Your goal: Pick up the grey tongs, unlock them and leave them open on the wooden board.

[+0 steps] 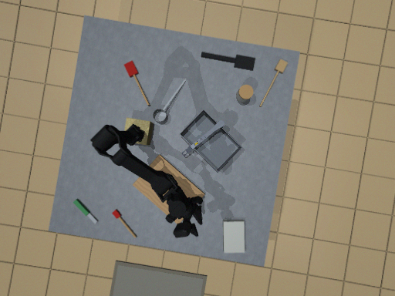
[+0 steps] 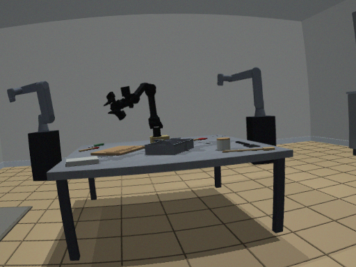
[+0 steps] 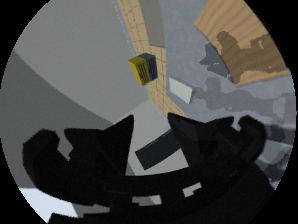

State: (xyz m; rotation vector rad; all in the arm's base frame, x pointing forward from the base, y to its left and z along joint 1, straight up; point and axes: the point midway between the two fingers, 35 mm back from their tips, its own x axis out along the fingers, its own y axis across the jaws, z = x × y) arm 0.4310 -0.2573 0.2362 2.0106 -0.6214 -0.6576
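Right now my gripper tip is 34 cm to the right of the yellow lock piece, 22 cm above it and 13 cm past it. Round my gripper tip: white block (28 cm below, 25 cm ahead, 10 cm to the right); then roasting tin (38 cm to the left, 26 cm below, 6 cm behind); then wooden board (28 cm below, 20 cm behind, 3 cm to the left).
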